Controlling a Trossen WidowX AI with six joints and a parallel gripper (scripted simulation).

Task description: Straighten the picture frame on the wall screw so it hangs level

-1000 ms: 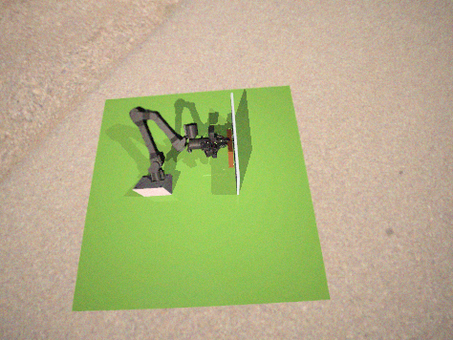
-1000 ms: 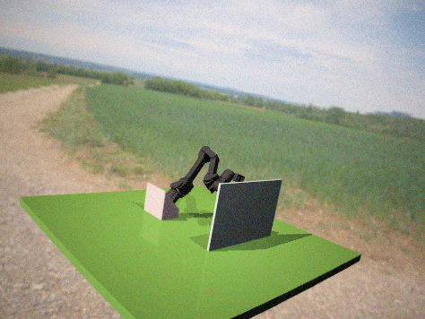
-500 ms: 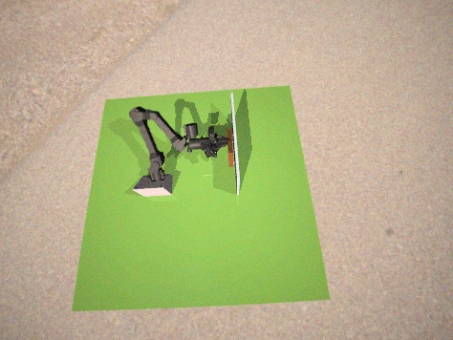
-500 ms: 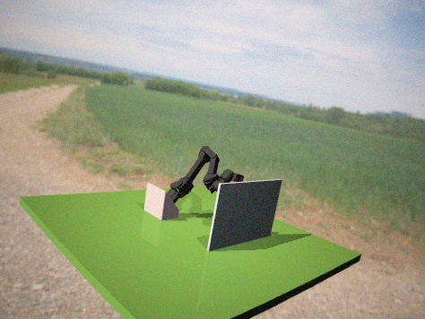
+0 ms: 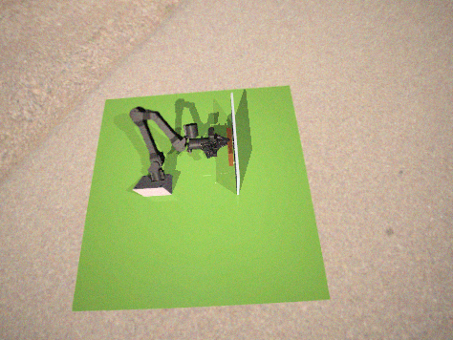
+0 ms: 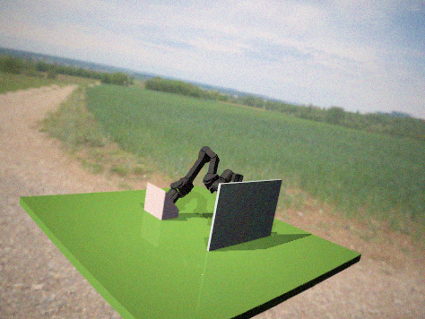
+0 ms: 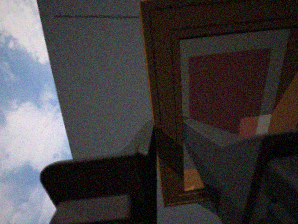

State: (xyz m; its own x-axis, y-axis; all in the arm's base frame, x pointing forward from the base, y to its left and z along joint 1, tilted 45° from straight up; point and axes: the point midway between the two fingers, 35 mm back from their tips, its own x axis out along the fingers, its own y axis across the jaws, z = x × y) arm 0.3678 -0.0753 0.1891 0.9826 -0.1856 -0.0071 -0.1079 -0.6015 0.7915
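My gripper tip is 1 cm short of the picture frame, 1 cm to the left of it and 5 cm above it. Round my gripper tip: wall panel (2 cm ahead, 7 cm below).
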